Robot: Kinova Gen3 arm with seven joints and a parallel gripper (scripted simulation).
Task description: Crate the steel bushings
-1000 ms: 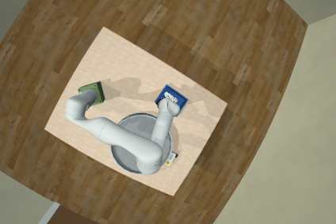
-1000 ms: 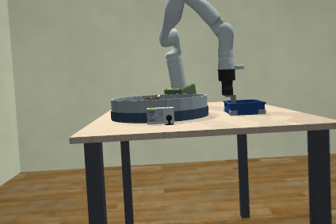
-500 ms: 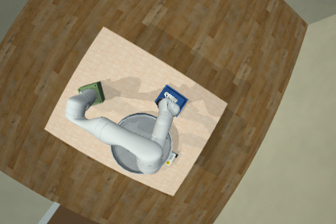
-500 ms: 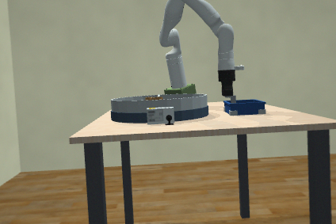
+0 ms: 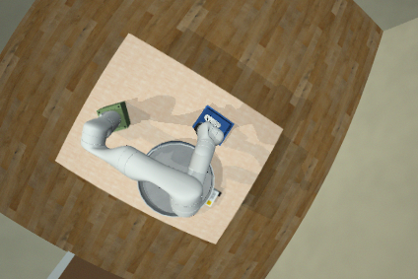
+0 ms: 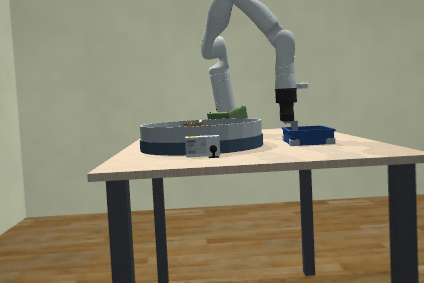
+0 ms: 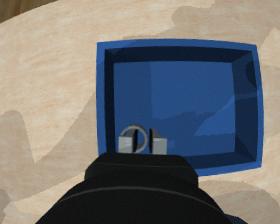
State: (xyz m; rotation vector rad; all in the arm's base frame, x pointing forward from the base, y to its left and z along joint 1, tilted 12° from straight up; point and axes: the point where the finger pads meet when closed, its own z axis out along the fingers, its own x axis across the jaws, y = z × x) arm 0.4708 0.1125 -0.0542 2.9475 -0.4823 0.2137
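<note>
Now: hand 5 cm short of the blue crate and 2 cm to the right of it.
</note>
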